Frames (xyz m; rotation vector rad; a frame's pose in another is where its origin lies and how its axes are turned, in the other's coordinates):
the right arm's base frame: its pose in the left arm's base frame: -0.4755 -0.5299 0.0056 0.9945 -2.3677 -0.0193
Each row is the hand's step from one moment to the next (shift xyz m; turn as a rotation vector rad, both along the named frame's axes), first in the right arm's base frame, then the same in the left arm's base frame.
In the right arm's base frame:
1: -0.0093 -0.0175 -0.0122 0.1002 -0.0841 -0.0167
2: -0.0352 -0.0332 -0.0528 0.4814 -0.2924 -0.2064
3: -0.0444 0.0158 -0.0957 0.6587 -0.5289 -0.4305
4: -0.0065 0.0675 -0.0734 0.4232 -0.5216 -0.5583
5: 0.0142 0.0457 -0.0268 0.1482 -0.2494 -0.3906
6: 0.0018 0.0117 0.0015 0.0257 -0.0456 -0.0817
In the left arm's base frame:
1: 0.0228 -0.0041 0.0017 0.0068 -0.1238 0.0449
2: 0.0682 0.0097 0.0195 0.0237 -0.4892 0.3464
3: 0.0631 0.0597 0.0619 0.1913 -0.7334 0.5697
4: -0.0033 0.0676 0.0735 0.3840 -0.5472 0.5621
5: -0.0243 0.0290 0.0397 0.2767 -0.2014 0.3458
6: -0.0094 0.0070 0.0022 0.0566 -0.0339 0.0712

